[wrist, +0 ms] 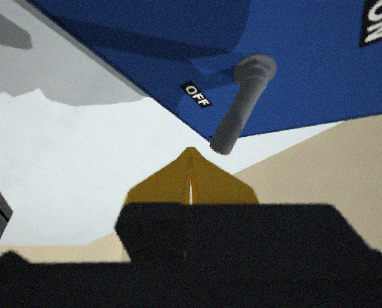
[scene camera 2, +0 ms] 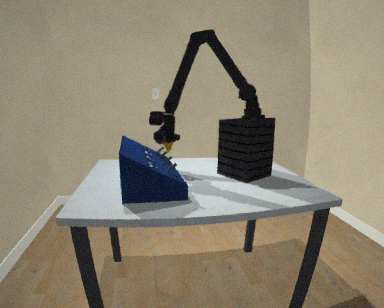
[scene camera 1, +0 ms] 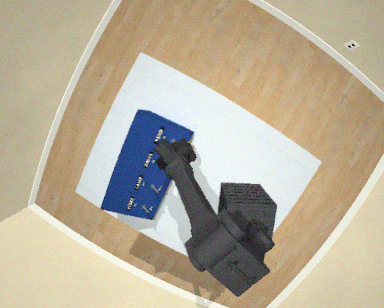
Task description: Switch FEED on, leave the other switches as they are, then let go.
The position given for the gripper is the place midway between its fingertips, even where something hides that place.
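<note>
The scene shows the gripper [wrist: 190, 153], together with a feed lever [wrist: 227, 133].
</note>
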